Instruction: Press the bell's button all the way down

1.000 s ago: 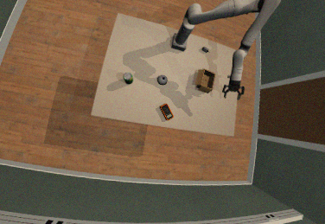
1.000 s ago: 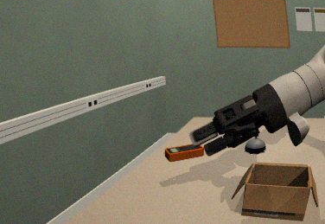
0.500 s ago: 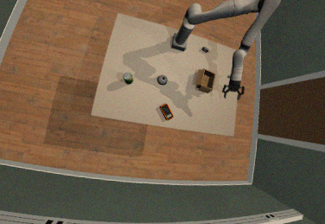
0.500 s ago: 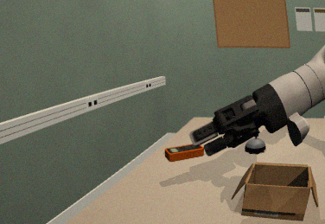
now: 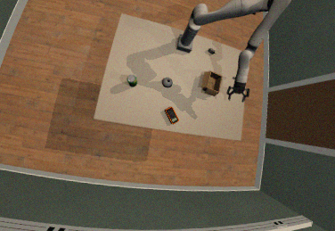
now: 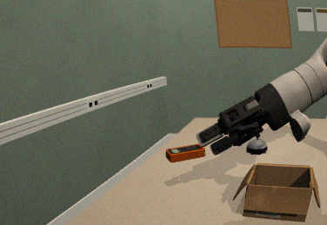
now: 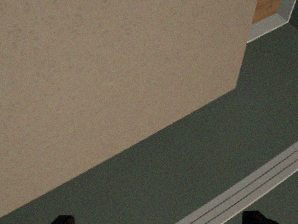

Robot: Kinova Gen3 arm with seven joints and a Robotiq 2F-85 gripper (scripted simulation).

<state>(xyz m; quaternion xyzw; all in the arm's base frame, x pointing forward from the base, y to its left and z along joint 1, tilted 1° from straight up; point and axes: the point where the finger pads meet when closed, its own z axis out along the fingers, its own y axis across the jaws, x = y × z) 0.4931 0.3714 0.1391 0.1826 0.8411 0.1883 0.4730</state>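
Right now my hand is 120 mm past the button, 490 mm to the left of it and 150 mm above it. From my hand the other things lie so: green can: 80 mm behind, 760 mm to the right, 140 mm below; then bell: 120 mm behind, 490 mm to the right, 170 mm below; then cardboard box: 160 mm behind, 110 mm to the right, 160 mm below.
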